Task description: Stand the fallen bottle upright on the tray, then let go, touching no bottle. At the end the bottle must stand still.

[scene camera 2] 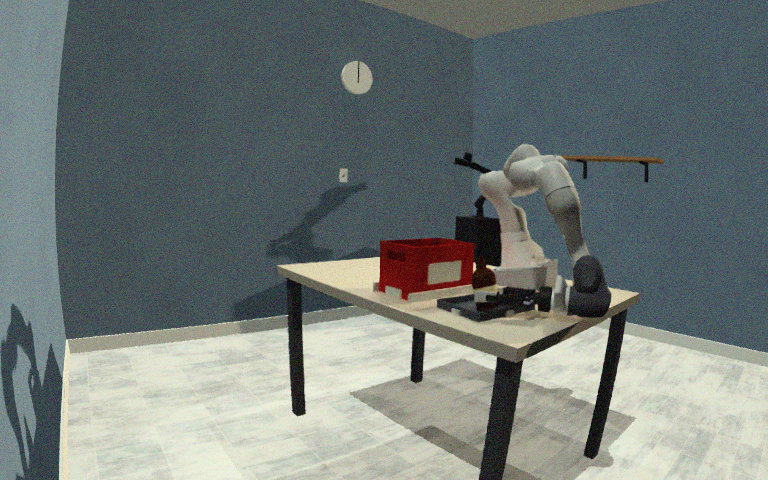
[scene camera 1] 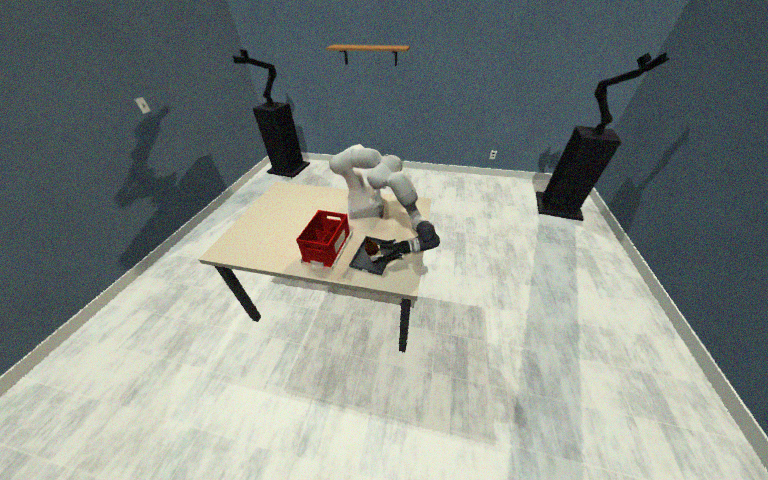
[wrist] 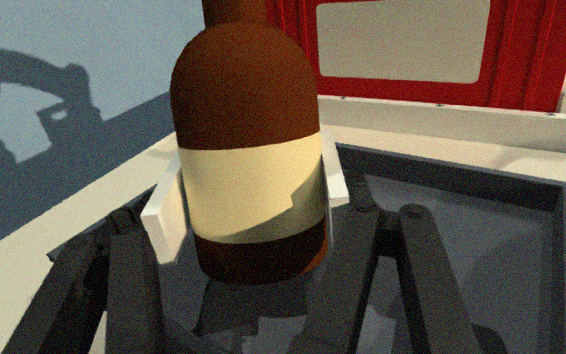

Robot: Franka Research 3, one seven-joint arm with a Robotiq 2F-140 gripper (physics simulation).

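The brown bottle [scene camera 1: 371, 247] [scene camera 2: 484, 278] [wrist: 250, 190] with a cream label stands about upright over the dark tray [scene camera 1: 362, 261] [scene camera 2: 455, 306] [wrist: 505, 240]. My gripper [scene camera 2: 488, 296] [wrist: 257, 159] reaches in low from the side and is shut on the bottle, one pale fingertip pad on each side of the label. In the wrist view the bottle's neck runs out of the top edge. The bottle's base is above or on the tray floor; I cannot tell whether it touches.
A red crate [scene camera 1: 321, 240] [scene camera 2: 427, 268] [wrist: 400, 90] with pale label panels stands beside the tray, on the far side of the bottle from my gripper. A low pale ledge [wrist: 425, 117] runs between crate and tray. The wooden table [scene camera 1: 266, 226] [scene camera 2: 334, 277] carries all of these and the arm's base.
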